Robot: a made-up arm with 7 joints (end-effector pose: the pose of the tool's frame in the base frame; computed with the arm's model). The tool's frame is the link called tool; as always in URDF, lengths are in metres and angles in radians.
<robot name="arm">
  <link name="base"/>
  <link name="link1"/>
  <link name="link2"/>
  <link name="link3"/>
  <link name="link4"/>
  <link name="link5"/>
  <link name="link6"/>
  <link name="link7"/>
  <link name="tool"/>
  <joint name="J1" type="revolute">
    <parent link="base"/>
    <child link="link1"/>
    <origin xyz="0 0.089 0" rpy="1.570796 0 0"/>
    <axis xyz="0 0 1"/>
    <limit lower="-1.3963" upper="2"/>
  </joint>
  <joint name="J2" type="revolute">
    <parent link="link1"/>
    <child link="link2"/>
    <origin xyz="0 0 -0.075" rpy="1.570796 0 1.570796"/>
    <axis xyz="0 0 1"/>
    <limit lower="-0.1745" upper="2"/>
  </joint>
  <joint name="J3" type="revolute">
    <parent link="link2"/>
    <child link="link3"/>
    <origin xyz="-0.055 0 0" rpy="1.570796 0 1.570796"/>
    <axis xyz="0 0 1"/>
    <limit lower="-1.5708" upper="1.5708"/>
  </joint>
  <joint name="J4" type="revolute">
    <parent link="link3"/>
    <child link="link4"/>
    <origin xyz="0 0 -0.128" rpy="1.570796 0 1.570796"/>
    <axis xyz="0 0 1"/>
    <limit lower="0" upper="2.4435"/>
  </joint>
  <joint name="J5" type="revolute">
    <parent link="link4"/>
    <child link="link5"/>
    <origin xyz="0 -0.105 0" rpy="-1.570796 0 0"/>
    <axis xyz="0 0 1"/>
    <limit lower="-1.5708" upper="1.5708"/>
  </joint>
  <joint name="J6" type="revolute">
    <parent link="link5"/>
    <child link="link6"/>
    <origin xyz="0 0 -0.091" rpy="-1.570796 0 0"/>
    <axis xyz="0 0 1"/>
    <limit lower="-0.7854" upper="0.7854"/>
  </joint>
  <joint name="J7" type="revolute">
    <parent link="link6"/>
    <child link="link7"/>
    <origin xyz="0 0 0" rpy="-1.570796 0 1.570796"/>
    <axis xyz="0 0 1"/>
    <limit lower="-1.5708" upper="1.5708"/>
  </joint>
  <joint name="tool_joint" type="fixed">
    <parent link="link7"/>
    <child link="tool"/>
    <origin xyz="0 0 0" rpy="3.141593 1.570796 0"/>
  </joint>
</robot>
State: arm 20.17 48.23 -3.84 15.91 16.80 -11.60 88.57
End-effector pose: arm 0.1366 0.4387 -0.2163 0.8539 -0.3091 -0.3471 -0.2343
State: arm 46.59 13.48 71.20 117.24 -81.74 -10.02 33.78
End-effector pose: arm 0.0766 0.3462 0.0049 0.5149 0.7453 -0.4129 0.0945
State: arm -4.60 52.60 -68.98 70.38 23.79 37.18 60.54
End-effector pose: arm 0.0429 0.2570 -0.2924 0.8073 -0.3667 0.3170 -0.3365
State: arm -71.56 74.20 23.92 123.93 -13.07 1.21 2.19
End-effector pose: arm 0.0882 0.2528 -0.1273 0.5790 0.1317 -0.4249 -0.6832
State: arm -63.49 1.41 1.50 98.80 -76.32 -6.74 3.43
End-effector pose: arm -0.0503 0.1728 -0.2415 0.7326 0.1418 -0.2544 -0.6152
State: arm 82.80 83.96 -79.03 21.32 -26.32 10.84 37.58
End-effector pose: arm 0.1089 0.5202 -0.0001 0.8405 0.4909 0.1023 -0.2053
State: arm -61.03 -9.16 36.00 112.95 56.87 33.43 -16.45
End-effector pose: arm -0.0361 0.2518 -0.1869 0.8267 0.0539 -0.1902 0.5268
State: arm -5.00 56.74 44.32 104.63 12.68 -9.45 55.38
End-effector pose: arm 0.1384 0.3483 0.0256 0.4988 0.2220 -0.6537 -0.5240
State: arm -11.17 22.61 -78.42 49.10 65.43 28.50 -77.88
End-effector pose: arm -0.0373 0.1497 -0.3425 0.8517 0.4456 0.0783 -0.2643
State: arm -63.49 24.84 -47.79 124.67 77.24 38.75 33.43
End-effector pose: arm -0.0546 0.0857 -0.1483 0.4950 -0.8266 0.1487 0.2226
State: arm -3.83 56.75 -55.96 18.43 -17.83 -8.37 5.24
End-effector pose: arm 0.0182 0.4444 -0.2470 0.7361 0.2308 0.1483 -0.6188
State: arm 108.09 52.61 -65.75 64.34 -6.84 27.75 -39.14
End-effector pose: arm 0.2537 0.2790 0.1592 0.1945 0.7399 -0.6430 0.0339
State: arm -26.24 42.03 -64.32 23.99 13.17 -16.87 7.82
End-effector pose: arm -0.1092 0.3531 -0.2996 0.8664 -0.0440 0.1046 -0.4863
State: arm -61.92 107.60 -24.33 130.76 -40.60 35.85 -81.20
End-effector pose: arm 0.0269 0.2350 -0.1390 0.1506 0.3356 -0.7129 -0.5971
